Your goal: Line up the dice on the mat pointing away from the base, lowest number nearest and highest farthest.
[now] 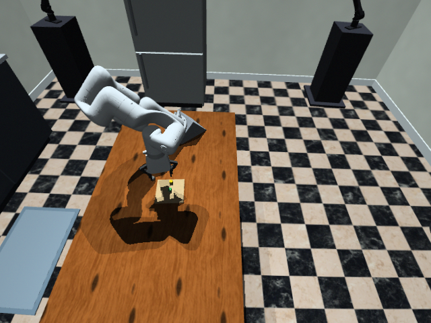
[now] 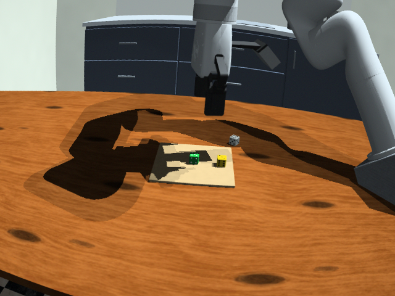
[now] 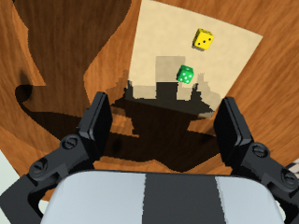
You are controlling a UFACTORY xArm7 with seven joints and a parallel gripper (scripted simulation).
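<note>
Now: hand 100 mm above the white die, 70 mm to the left of it and 50 mm past it. The rest, counted from my hand: yellow die 100 mm below, 30 mm to the left, 30 mm behind; tan mat 110 mm below, 30 mm to the left, 10 mm ahead; green die 100 mm below, 30 mm to the left, 10 mm ahead.
</note>
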